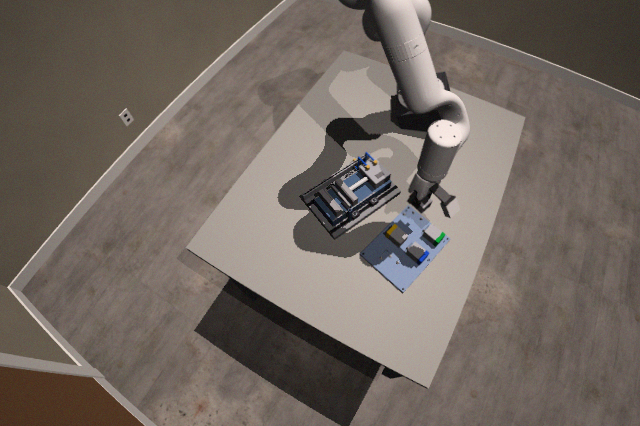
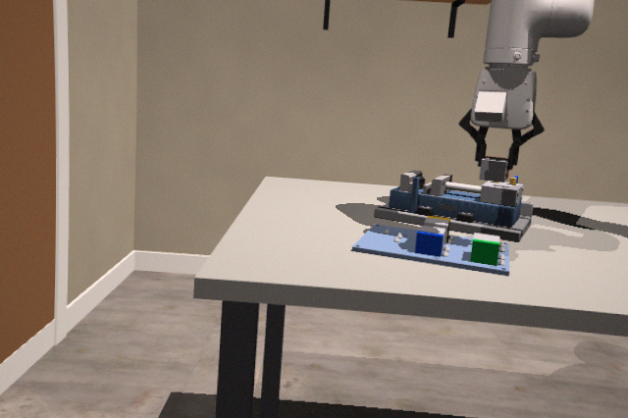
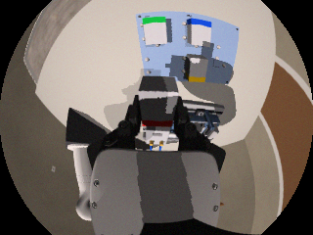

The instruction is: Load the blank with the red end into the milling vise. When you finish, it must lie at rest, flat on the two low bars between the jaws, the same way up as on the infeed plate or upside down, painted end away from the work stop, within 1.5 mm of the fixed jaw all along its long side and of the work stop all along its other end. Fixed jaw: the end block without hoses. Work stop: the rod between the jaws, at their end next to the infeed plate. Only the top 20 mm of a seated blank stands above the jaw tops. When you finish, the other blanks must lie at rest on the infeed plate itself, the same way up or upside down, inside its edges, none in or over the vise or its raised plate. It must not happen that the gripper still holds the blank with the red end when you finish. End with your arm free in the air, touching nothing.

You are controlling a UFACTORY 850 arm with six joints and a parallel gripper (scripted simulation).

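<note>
Now: hand 28 cm to the left of the fixed jaw, 10 cm above it and 6 cm short of it. From my hand the other things lie so: green-ended blank (15 cm below, 8 cm to the left, 4 cm ahead); then red-ended blank (2 cm below); then yellow-ended blank (15 cm below, 8 cm ahead, 4 cm to the right).
</note>
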